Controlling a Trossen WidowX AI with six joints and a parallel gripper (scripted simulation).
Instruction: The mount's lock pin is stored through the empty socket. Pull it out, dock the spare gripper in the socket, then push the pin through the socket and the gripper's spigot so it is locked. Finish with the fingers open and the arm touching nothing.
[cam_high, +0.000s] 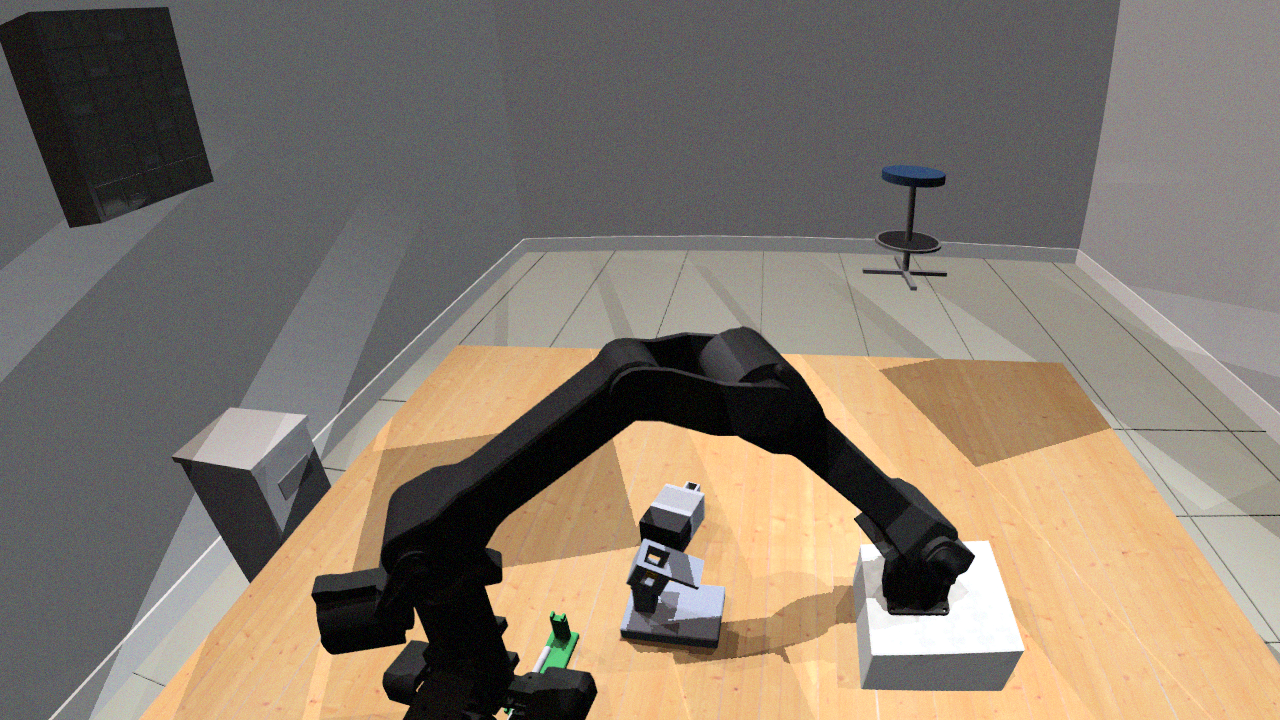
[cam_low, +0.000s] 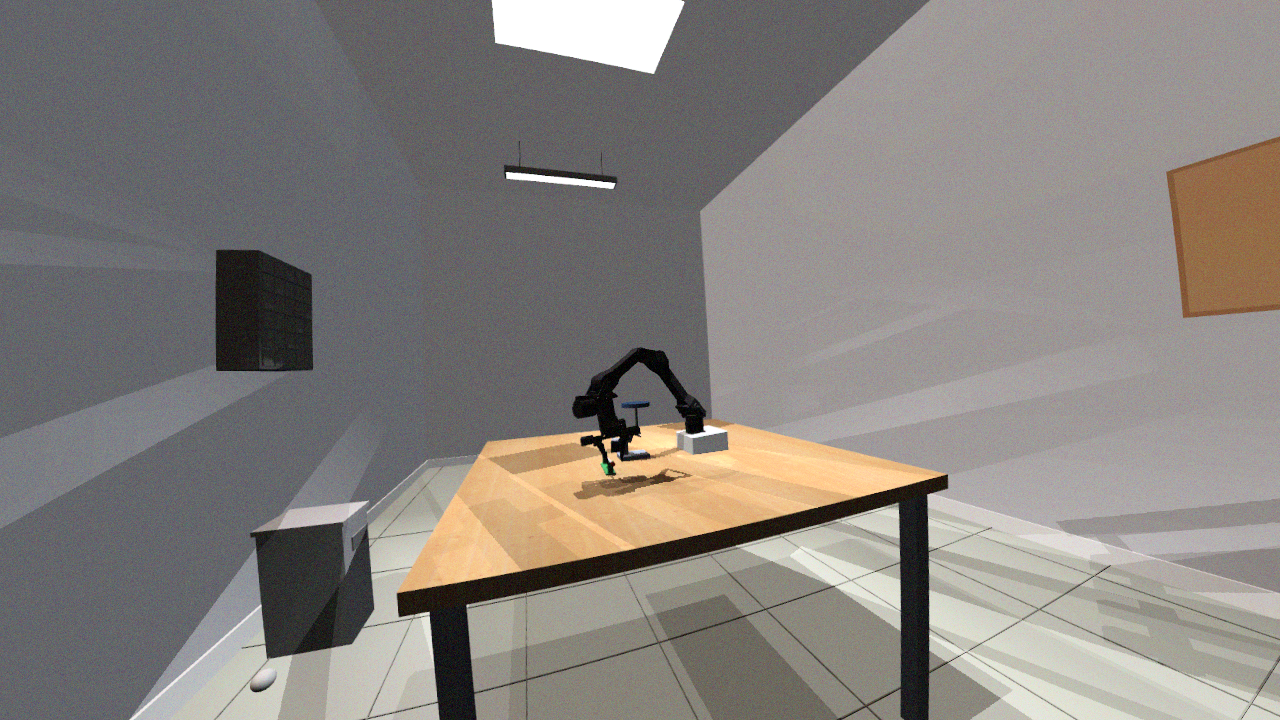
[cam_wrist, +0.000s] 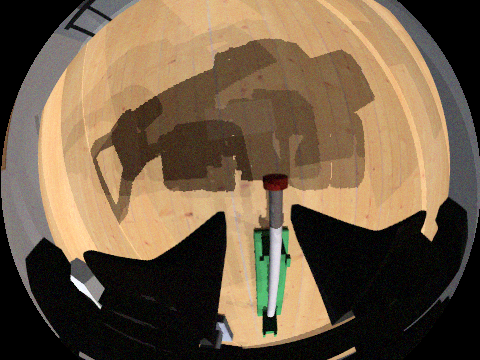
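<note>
Right now my gripper tip is 10 mm short of the green cradle, 100 mm to the left of it and 20 mm above it. The rest, counted from my gripper tip: spare gripper (80 mm behind, 370 mm to the right, 20 mm below); then grey mount (100 mm behind, 220 mm to the right, 10 mm above).
</note>
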